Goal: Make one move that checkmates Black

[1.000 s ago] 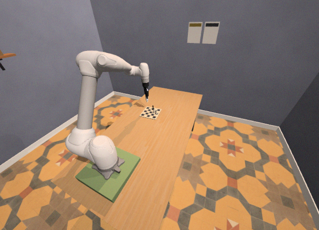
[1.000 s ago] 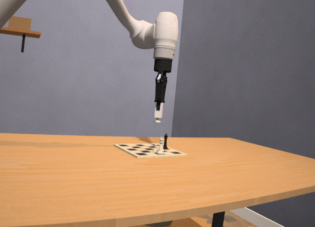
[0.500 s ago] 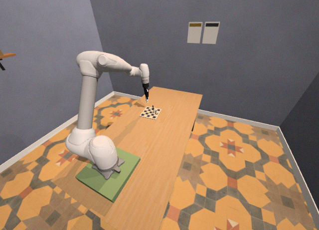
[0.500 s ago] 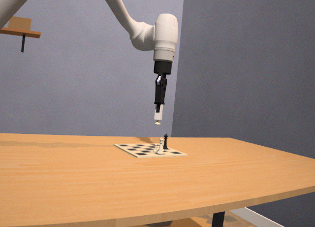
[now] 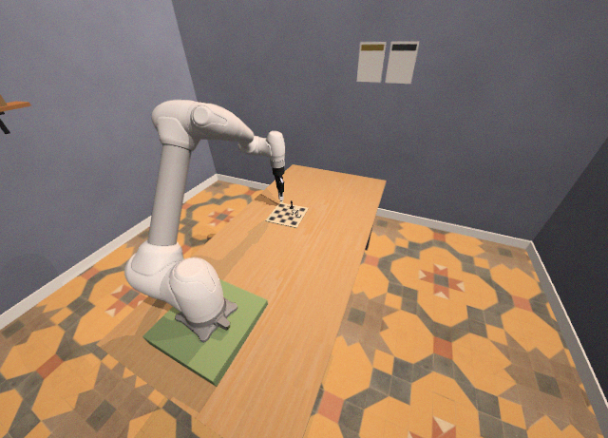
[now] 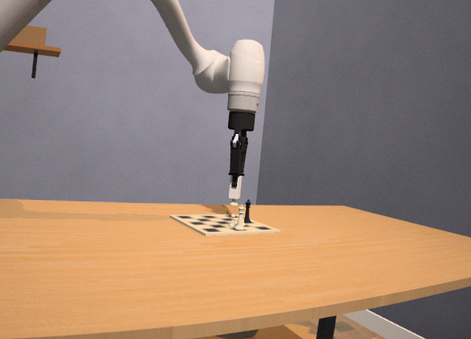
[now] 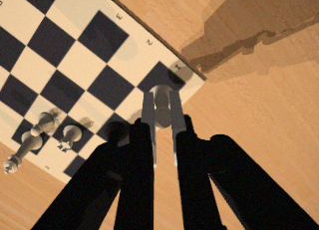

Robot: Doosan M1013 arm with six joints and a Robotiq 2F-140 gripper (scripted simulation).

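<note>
My gripper is now 80 mm to the left of the black king, 60 mm above it and 10 mm short of it. From my hand the other things lie so: tall white piece 160 mm to the right, 60 mm below, 40 mm behind; small chessboard 90 mm to the right, 90 mm below, 60 mm behind; white pawn 130 mm to the right, 70 mm below, 50 mm behind.
</note>
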